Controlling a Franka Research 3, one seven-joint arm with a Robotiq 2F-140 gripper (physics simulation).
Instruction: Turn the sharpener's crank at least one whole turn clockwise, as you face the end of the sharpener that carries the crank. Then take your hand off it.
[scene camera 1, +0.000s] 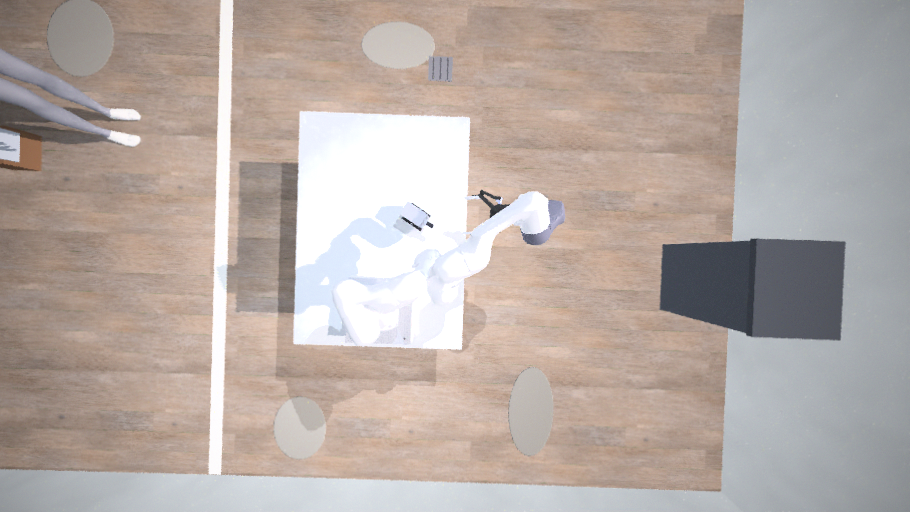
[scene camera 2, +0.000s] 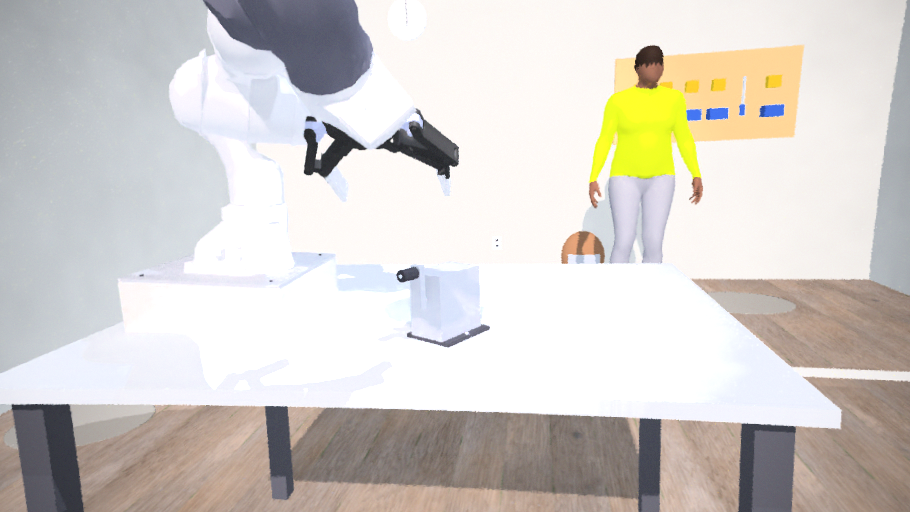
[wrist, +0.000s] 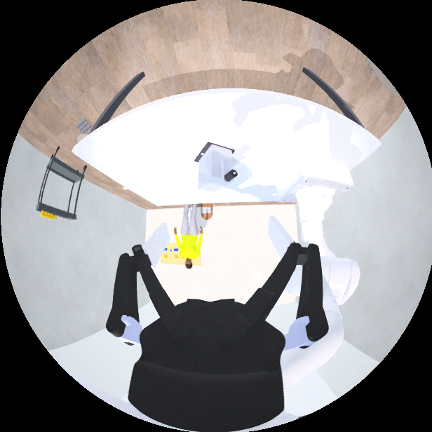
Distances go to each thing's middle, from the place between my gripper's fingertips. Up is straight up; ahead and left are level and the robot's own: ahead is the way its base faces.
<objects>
The sharpener (scene camera 2: 452, 315) lies 6 cm ahead of my hand, 23 cm to the left of it and 22 cm below it.
</objects>
